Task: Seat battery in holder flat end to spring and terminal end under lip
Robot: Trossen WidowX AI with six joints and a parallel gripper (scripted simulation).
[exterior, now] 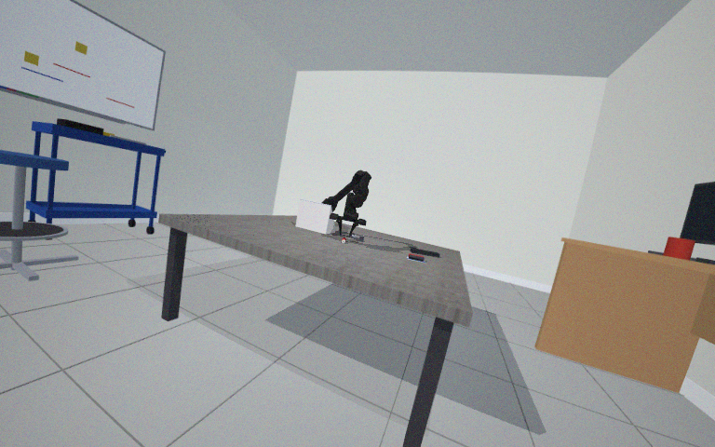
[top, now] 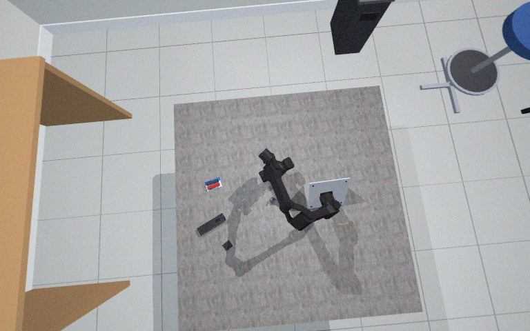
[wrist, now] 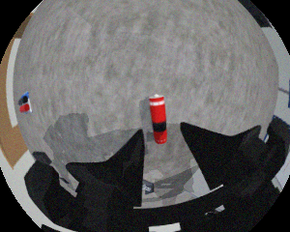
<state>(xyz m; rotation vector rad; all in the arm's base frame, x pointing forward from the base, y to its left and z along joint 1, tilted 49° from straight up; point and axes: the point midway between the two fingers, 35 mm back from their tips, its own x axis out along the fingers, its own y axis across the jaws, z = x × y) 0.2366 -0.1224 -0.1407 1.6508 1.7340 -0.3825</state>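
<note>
The red battery lies 20 mm below my gripper tip. Also, from my gripper tip: small black block 360 mm to the left, 350 mm ahead, 30 mm below; then long black bar 410 mm ahead, 220 mm to the left, 20 mm below.
</note>
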